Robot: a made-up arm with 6 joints. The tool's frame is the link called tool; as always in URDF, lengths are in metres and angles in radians. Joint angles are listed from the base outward.
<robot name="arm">
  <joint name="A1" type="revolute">
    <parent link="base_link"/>
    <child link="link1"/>
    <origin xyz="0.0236 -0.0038 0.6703"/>
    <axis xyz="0 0 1"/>
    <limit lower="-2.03" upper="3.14"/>
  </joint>
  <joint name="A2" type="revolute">
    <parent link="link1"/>
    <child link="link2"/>
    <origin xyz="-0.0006 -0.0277 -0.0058"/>
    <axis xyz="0 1 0"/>
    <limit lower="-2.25" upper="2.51"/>
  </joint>
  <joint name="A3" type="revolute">
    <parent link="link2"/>
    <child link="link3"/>
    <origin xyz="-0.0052 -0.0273 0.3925"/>
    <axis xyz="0 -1 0"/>
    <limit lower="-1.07" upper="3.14"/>
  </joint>
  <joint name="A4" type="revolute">
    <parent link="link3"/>
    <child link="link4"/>
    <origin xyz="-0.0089 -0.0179 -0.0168"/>
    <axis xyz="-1 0 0"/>
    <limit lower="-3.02" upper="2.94"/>
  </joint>
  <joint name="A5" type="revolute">
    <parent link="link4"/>
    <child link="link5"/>
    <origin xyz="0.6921 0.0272 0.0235"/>
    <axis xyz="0 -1 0"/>
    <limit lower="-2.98" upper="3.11"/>
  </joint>
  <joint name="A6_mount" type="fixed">
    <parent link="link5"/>
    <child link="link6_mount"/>
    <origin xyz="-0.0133 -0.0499 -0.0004"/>
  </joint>
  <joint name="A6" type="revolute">
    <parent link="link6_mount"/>
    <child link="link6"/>
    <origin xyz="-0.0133 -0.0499 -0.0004"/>
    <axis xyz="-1 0 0"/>
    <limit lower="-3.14" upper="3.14"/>
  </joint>
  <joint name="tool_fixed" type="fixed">
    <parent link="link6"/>
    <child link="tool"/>
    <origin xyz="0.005 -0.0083 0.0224" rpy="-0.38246 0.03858 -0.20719"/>
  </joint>
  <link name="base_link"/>
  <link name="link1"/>
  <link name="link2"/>
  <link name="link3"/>
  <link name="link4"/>
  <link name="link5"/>
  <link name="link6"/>
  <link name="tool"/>
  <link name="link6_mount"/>
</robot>
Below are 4 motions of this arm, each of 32 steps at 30 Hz.
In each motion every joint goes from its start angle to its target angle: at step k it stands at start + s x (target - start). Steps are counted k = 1, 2, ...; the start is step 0. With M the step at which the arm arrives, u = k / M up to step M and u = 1 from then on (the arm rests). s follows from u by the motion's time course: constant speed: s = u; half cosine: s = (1 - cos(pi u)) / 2; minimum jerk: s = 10 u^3 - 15 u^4 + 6 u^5.
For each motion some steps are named. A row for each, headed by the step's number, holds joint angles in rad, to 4 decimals.
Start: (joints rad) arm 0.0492 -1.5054 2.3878 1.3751 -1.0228 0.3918
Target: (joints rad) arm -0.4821 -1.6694 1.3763 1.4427 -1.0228 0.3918
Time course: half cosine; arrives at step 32
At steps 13, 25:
13: -0.1393 -1.5636 2.0289 1.3991 -1.0228 0.3918
25: -0.4218 -1.6508 1.4911 1.4350 -1.0228 0.3918

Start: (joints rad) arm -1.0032 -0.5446 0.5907 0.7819 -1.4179 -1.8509
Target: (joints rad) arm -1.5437 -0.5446 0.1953 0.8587 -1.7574 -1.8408
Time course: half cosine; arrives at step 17
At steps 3, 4, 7, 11, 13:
3: -1.0437 -0.5446 0.5611 0.7877 -1.4433 -1.8501
4: -1.0737 -0.5446 0.5391 0.7919 -1.4622 -1.8496
7: -1.1995 -0.5446 0.4471 0.8098 -1.5412 -1.8472
11: -1.3939 -0.5446 0.3049 0.8374 -1.6633 -1.8436
13: -1.4732 -0.5446 0.2469 0.8487 -1.7131 -1.8421

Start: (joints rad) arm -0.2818 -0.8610 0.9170 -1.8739 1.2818 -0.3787
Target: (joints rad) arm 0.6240 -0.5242 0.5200 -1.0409 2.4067 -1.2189
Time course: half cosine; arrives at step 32
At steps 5, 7, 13, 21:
5: -0.2283 -0.8411 0.8936 -1.8247 1.3482 -0.4283
7: -0.1790 -0.8228 0.8719 -1.7794 1.4095 -0.4741
13: 0.0396 -0.7415 0.7761 -1.5783 1.6810 -0.6769
21: 0.3846 -0.6132 0.6249 -1.2611 2.1094 -0.9968

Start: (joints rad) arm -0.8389 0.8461 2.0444 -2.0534 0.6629 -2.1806
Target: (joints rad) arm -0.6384 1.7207 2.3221 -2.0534 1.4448 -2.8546
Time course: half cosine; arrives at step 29
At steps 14, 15, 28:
14: -0.7441 1.2597 2.1757 -2.0534 1.0327 -2.4994
15: -0.7332 1.3071 2.1908 -2.0534 1.0750 -2.5358
28: -0.6390 1.7181 2.3213 -2.0534 1.4425 -2.8526

